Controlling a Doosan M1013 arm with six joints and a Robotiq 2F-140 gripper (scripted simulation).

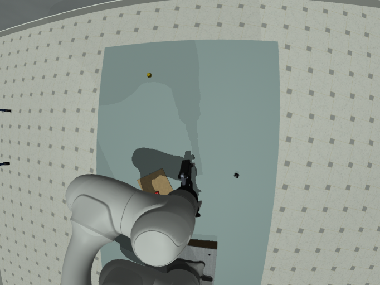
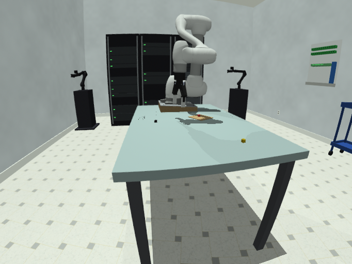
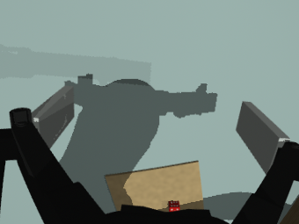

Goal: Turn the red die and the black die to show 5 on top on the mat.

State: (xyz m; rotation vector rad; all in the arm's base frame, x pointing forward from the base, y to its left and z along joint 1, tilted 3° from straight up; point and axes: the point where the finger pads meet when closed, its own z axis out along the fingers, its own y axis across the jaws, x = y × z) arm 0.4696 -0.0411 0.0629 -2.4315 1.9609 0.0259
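Now: hand 160 mm to the left of the black die, 110 mm above it and 20 mm short of it. From my hand the other things lie so: tan mat: 190 mm to the left, 120 mm below, 70 mm behind; then yellow die: 450 mm ahead, 240 mm to the left, 110 mm below; then red die: 180 mm to the left, 110 mm below, 90 mm behind.
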